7 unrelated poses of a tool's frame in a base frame.
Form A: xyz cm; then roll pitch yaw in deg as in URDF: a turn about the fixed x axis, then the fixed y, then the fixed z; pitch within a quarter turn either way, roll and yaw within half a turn.
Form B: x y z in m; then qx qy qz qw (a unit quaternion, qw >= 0). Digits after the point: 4 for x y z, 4 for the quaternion.
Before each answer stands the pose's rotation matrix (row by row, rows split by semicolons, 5 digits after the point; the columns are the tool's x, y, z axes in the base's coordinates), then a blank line. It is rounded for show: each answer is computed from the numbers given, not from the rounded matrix.
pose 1, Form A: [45.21 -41.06 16.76 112.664 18.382 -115.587]
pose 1, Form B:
-0.40984 -0.47321 -0.77980; -0.85591 -0.09605 0.50813; -0.31535 0.87570 -0.36567

[0.4521 -0.4106 0.1676 0.5128 -0.6480 -0.5339 0.1792]
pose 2, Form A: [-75.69 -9.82 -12.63 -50.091 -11.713 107.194]
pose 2, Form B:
-0.28945 -0.65893 -0.69428; 0.93542 -0.04089 -0.35117; 0.20301 -0.75109 0.62821

[-0.7569 -0.0982 -0.1263 -0.1755 -0.3938 0.6997 0.5696]
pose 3, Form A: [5.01 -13.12 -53.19 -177.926 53.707 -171.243]
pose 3, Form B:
-0.58501 -0.12332 0.80159; -0.09012 0.99214 0.08686; -0.80600 -0.02142 -0.59153

[0.0501 -0.1312 -0.5319 -0.0599 0.8900 0.0184 0.4516]
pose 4, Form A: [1.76 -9.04 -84.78 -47.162 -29.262 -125.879]
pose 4, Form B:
-0.51129 0.34085 0.78893; -0.70686 -0.68891 -0.16047; 0.48880 -0.63971 0.59316

[0.0176 -0.0904 -0.8478 -0.3822 0.2394 -0.8357 0.3134]
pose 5, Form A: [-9.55 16.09 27.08 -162.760 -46.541 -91.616]
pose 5, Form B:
-0.01940 -0.96076 0.27671; -0.68756 -0.18811 -0.70134; 0.72587 -0.20386 -0.65693

[-0.0955 0.1609 0.2708 0.6756 -0.6100 0.3710 0.1841]
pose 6, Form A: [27.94 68.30 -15.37 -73.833 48.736 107.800]
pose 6, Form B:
-0.20162 -0.04441 -0.97846; 0.62796 -0.77251 -0.09433; -0.75168 -0.63345 0.18364

[0.2794 0.6830 -0.1537 -0.5889 -0.2477 0.7345 0.2289]
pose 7, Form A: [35.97 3.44 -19.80 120.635 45.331 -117.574]
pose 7, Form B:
-0.32542 -0.73494 -0.59495; -0.62316 -0.30654 0.71952; -0.71118 0.60489 -0.35823

[0.3597 0.0344 -0.1980 -0.5787 0.5868 0.5643 0.0495]
